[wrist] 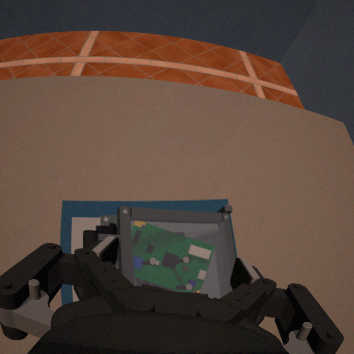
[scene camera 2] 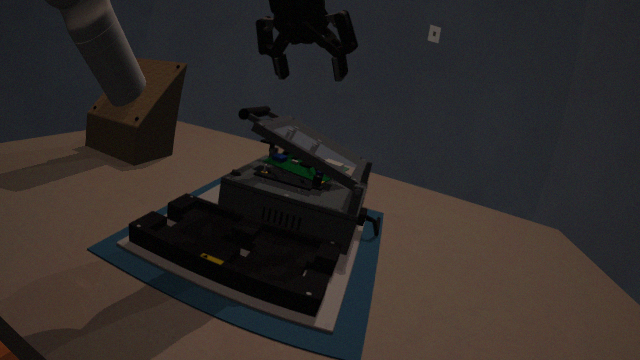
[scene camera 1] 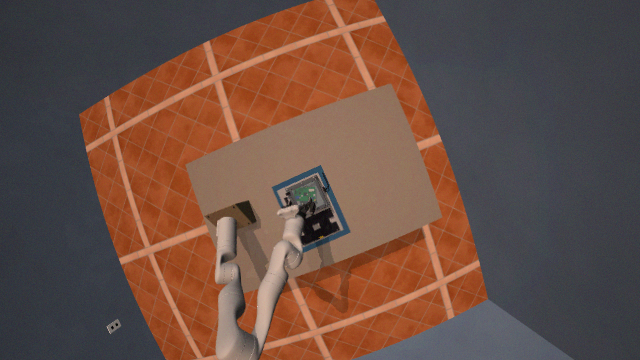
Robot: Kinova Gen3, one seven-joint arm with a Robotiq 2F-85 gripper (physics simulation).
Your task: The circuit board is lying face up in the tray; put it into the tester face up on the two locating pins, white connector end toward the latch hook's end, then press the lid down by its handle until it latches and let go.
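Places are measured from the arm's base along level axes (x ahead, y left, z up), in millimetres.
Pixels of known places: gripper, fingertip midpoint: (wrist: 175,261) (scene camera 2: 311,78) (scene camera 1: 300,200); arm's base, link origin: (scene camera 2: 127,90) (scene camera 1: 227,222).
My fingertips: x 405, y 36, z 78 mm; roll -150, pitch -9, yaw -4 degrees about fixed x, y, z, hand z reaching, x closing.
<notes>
Ahead of a thing's pixels: the offset from my fingertips to its top centre. "spot": to the spot under its first point. Level surfaces: height alone.
The green circuit board (scene camera 1: 302,194) (scene camera 2: 290,167) (wrist: 169,260) lies face up in the grey tester {spot: 101 mm right, 16 mm back, 168 mm down} (scene camera 2: 240,197), beneath the half-raised lid (scene camera 2: 305,156) (wrist: 175,214). Its white connector {30 mm left, 54 mm ahead, 115 mm down} (wrist: 200,251) is at the hinge side. The board looks slightly turned against the lid frame; its seating on the pins cannot be made out. The lid's black handle {22 mm right, 67 mm back, 59 mm down} (scene camera 2: 255,113) stands up at the left, partly hidden by a finger in the wrist view. A black hook-shaped part {spot: 19 mm left, 140 mm ahead, 184 mm down} (scene camera 2: 374,224) sticks out at the right. The black tray {spot: 248 mm right, 4 mm ahead, 188 mm down} (scene camera 2: 175,252) holds no board. My gripper (scene camera 2: 310,72) (wrist: 175,261) is open and empty above the tester.
The tester and tray stand on a white plate {spot: 216 mm right, 163 mm ahead, 203 mm down} (scene camera 2: 327,320) over a blue mat {206 mm down} (scene camera 2: 367,280) on the tan table {208 mm down} (scene camera 1: 365,150). A brown wedge-shaped block (scene camera 1: 230,215) (scene camera 2: 135,122) stands at the left, with a second pale arm part (scene camera 1: 226,240) (scene camera 2: 107,55) over it.
</notes>
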